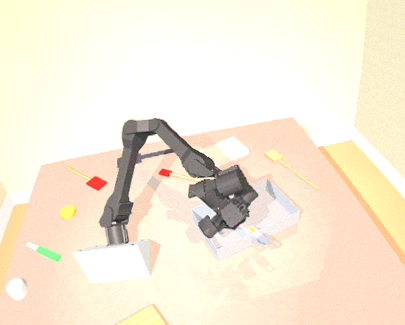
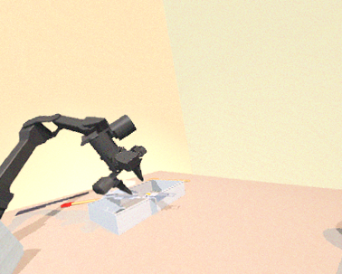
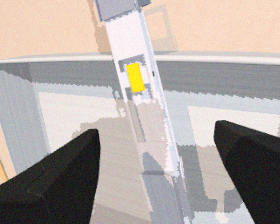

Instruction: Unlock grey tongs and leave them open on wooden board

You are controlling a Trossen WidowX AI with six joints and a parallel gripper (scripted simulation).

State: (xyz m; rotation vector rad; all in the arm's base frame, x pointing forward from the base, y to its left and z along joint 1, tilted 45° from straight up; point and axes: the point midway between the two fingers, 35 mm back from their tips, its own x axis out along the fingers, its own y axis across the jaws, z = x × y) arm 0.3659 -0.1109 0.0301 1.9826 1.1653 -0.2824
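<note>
The yellow lock mark lies 30 mm ahead of my gripper tip, 10 mm to the right of it and 30 mm below it. The rest, counted from my gripper tip: wooden board (430 mm behind, 340 mm to the right, 80 mm below); then white box (60 mm ahead, 480 mm to the left, 80 mm below); then roasting tin (40 mm ahead, 80 mm to the left, 70 mm below).
</note>
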